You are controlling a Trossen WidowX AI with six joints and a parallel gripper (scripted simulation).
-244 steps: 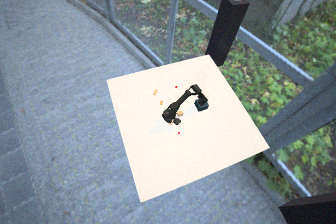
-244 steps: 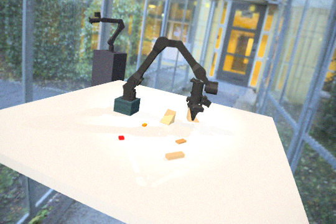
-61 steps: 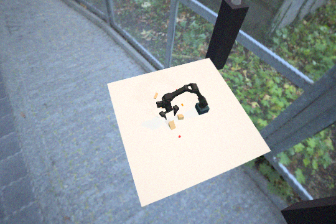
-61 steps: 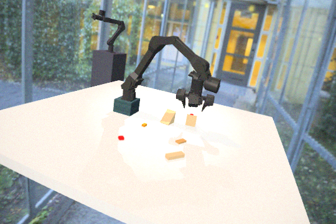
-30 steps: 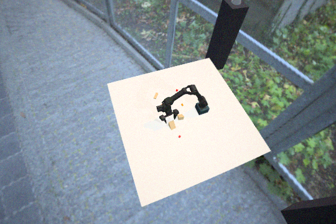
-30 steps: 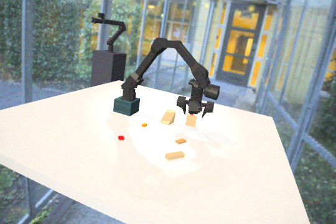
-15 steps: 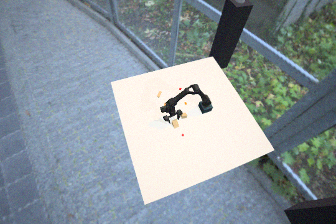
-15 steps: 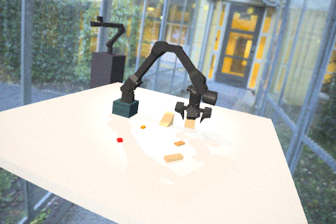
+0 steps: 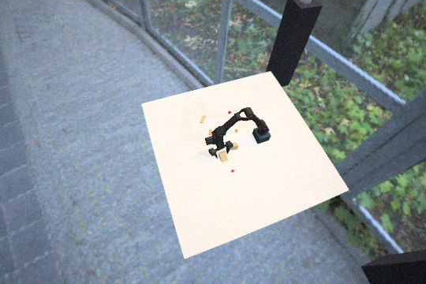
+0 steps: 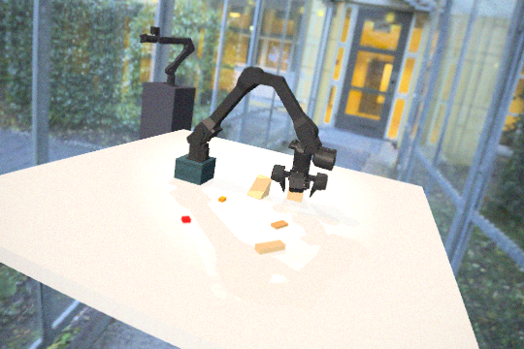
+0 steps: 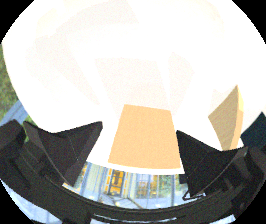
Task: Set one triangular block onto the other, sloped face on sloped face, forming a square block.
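Now: the triangular block 10 mm to the right of my gripper tip. Also, from my gripper tip: flat tan slab 40 mm ahead, 380 mm to the right, 10 mm below; red cube 40 mm behind, 140 mm to the left, 10 mm below; orange chip 190 mm behind, 190 mm to the right, 10 mm below.
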